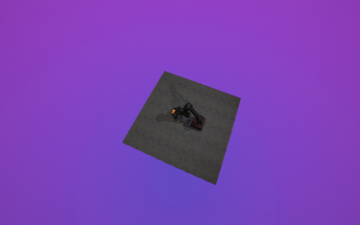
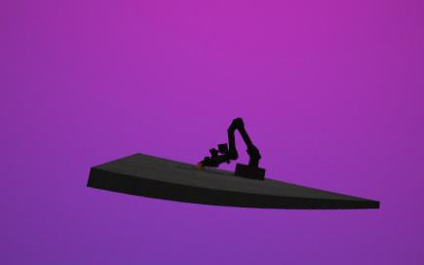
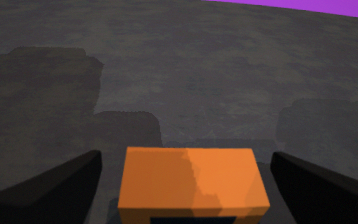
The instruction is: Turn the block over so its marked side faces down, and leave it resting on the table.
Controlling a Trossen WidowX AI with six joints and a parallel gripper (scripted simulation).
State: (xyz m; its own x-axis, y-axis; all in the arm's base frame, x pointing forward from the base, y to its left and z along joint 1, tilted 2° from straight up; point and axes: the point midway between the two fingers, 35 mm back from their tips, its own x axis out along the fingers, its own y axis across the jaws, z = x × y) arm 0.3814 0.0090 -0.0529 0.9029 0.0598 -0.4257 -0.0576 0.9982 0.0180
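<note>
Right now the orange block is 20 mm behind my gripper tip and 10 mm below it.
</note>
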